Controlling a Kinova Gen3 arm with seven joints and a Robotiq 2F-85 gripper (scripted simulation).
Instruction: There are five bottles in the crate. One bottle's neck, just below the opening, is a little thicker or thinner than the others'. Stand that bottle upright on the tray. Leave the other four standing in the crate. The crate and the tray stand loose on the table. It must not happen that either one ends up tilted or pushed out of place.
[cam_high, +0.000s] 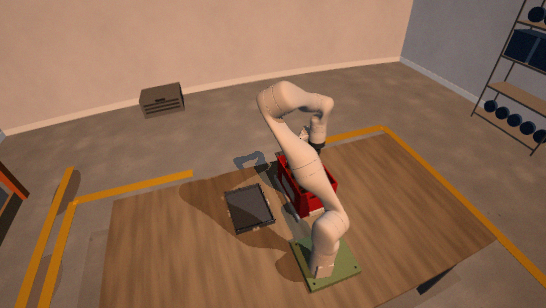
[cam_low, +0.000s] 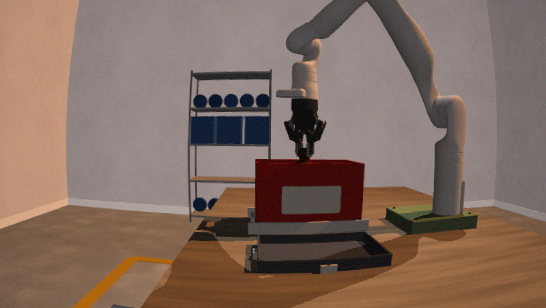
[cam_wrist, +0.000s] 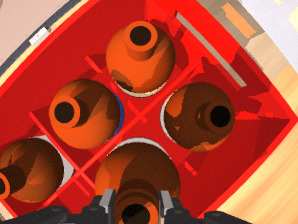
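Right now the red crate is 120 mm below my hand, 40 mm to the left of it and 10 mm behind it. Round my hand: dark tray: 330 mm to the left, 190 mm below, 60 mm behind.
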